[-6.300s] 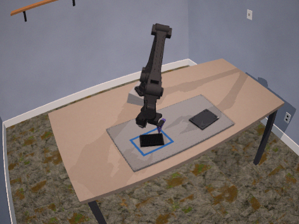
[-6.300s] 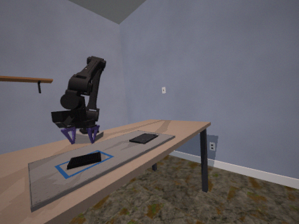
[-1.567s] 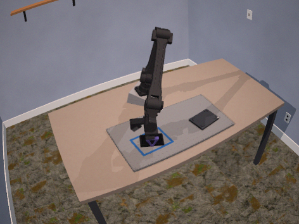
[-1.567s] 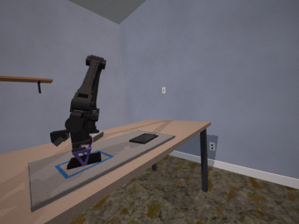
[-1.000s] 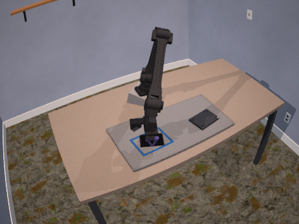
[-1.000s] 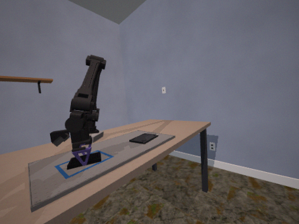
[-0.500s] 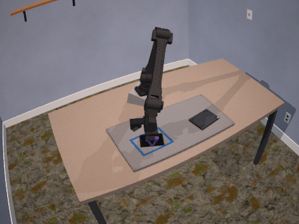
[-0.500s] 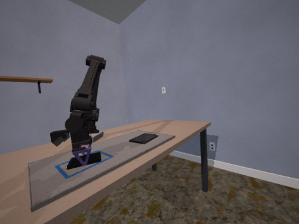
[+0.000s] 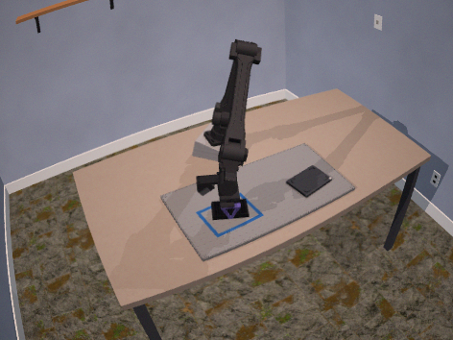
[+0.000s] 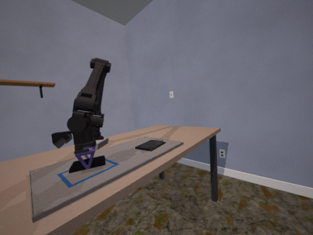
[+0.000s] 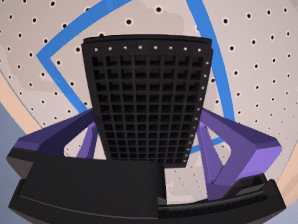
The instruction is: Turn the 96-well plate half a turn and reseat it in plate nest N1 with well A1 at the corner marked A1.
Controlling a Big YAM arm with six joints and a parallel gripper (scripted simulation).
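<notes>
The plate nest N1 lies 360 mm to the left of my hand, 20 mm below it and 10 mm ahead of it. From my hand the other things lie so: black 96-well plate: right at my hand; A1 mark: 450 mm to the left, 50 mm ahead, 20 mm below.
</notes>
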